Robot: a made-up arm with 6 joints. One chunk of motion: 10 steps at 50 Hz.
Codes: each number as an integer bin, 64 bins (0 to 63) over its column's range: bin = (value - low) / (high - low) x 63, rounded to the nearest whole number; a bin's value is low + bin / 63 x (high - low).
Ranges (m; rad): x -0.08..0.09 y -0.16..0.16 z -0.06..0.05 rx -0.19..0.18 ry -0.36..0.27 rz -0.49..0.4
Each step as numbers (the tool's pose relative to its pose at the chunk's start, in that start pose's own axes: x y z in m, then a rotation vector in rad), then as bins.
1 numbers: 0.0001 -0.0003 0.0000 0.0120 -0.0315 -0.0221
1 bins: 30 31 34 34 33 33
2 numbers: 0.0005 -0.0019 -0.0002 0.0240 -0.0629 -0.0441
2 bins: 30 31 34 36 30 32
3 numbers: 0.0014 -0.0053 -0.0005 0.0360 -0.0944 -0.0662
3 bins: 30 30 34 38 27 30
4 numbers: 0.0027 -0.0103 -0.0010 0.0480 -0.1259 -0.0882
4 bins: 31 29 34 41 23 28
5 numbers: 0.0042 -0.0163 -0.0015 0.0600 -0.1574 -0.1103
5 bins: 31 28 34 43 20 27
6 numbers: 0.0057 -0.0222 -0.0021 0.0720 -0.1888 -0.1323
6 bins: 32 27 33 45 17 25
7 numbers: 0.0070 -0.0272 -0.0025 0.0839 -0.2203 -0.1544
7 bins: 32 26 33 47 14 24
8 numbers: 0.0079 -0.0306 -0.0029 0.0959 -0.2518 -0.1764
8 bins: 33 25 33 49 11 22
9 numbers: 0.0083 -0.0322 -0.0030 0.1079 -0.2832 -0.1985
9 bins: 33 25 33 51 8 21
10 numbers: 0.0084 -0.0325 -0.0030 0.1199 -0.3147 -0.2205
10 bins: 33 25 33 53 5 19
